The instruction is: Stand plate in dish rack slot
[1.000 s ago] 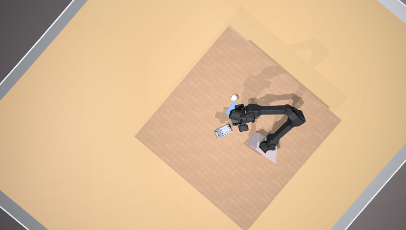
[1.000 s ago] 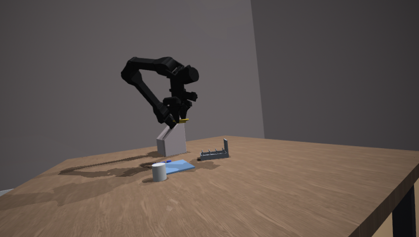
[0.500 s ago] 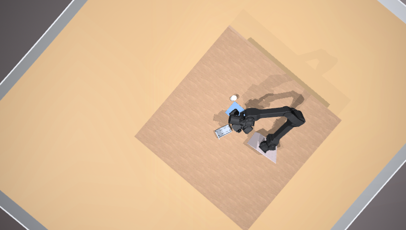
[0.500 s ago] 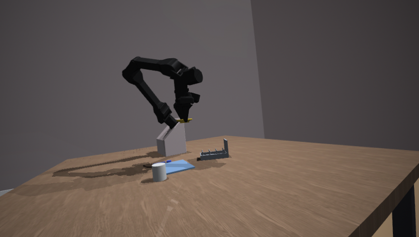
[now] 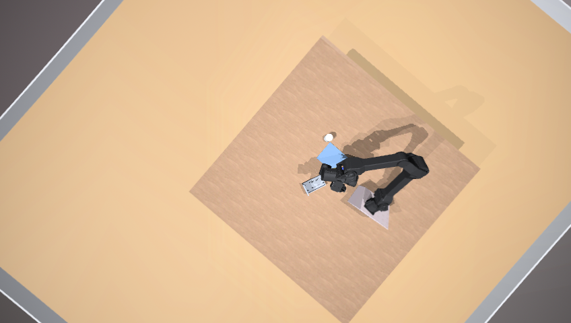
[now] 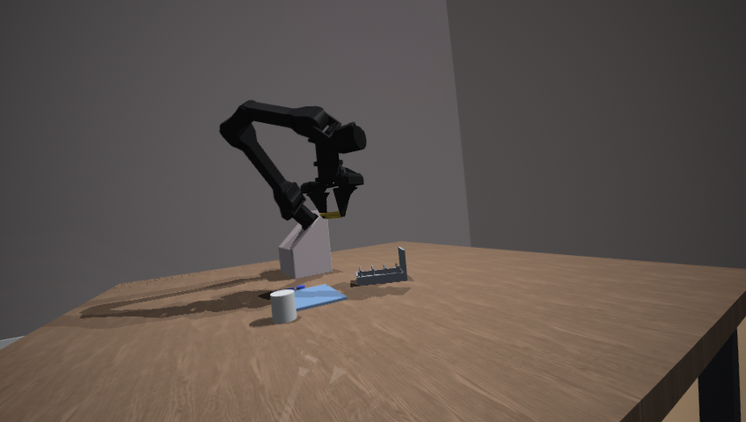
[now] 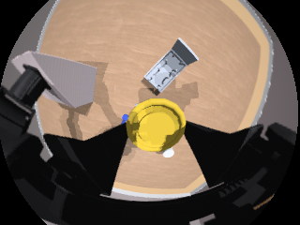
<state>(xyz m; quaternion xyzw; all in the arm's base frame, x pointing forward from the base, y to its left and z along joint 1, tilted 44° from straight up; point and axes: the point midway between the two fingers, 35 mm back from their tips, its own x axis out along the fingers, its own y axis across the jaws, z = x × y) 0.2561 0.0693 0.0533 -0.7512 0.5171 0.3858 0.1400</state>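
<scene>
Right now the grey dish rack is 11 cm to the left of my gripper tip and 16 cm below it. Round my gripper tip: yellow plate: 1 cm above; blue mat: 4 cm ahead, 9 cm to the right, 18 cm below; blue utensil: 6 cm behind, 11 cm to the right, 18 cm below.
</scene>
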